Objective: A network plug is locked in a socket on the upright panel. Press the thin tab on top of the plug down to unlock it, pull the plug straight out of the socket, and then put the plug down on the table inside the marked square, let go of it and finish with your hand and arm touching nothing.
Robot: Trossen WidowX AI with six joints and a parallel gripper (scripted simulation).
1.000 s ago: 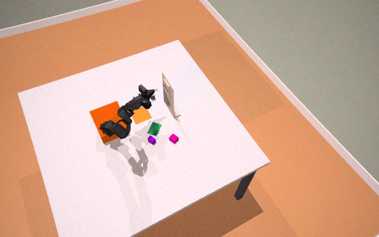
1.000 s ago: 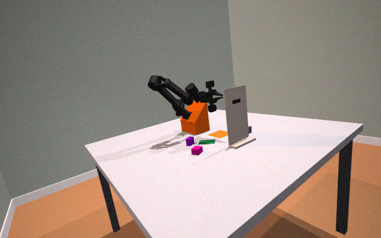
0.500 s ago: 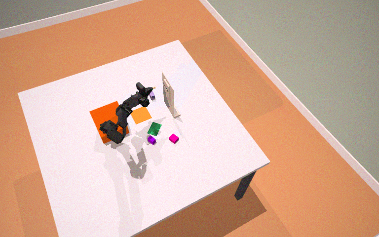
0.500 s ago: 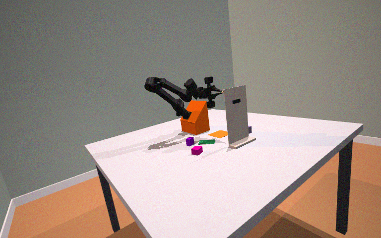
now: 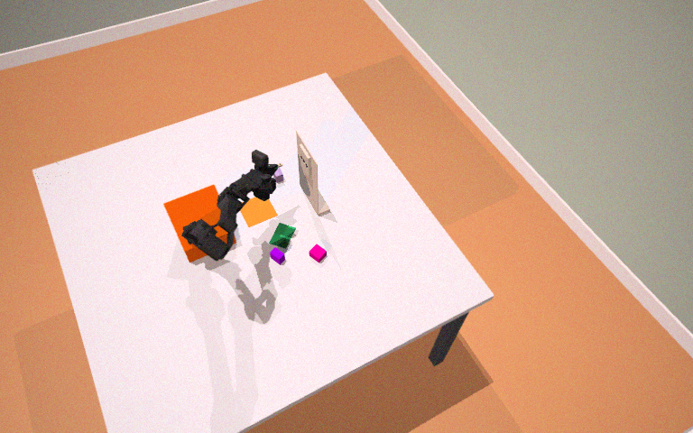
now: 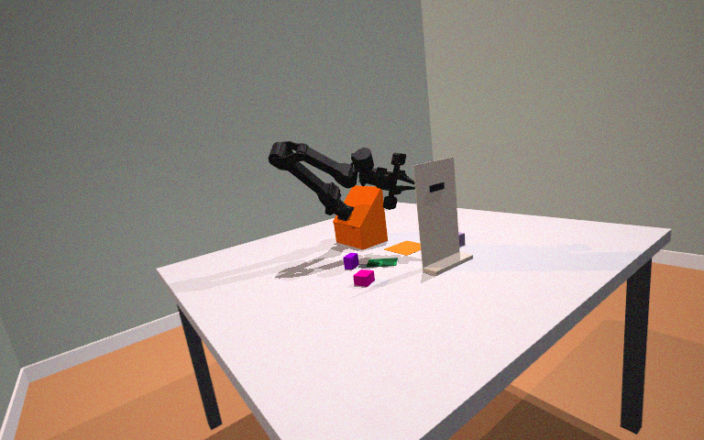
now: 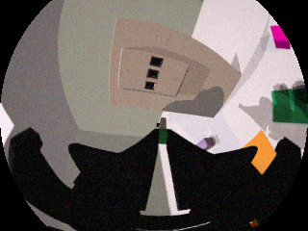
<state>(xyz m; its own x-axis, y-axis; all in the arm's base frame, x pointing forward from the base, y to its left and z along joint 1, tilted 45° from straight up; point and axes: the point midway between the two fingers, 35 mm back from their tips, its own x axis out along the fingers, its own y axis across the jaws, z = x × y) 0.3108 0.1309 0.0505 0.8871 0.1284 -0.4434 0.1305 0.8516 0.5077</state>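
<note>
The orange square lies 23 cm below my gripper tip, 10 cm behind it and 1 cm to the left of it. Round my gripper tip: network plug: 1 cm ahead; then beige panel: 11 cm ahead, 9 cm below, 3 cm to the right.
</note>
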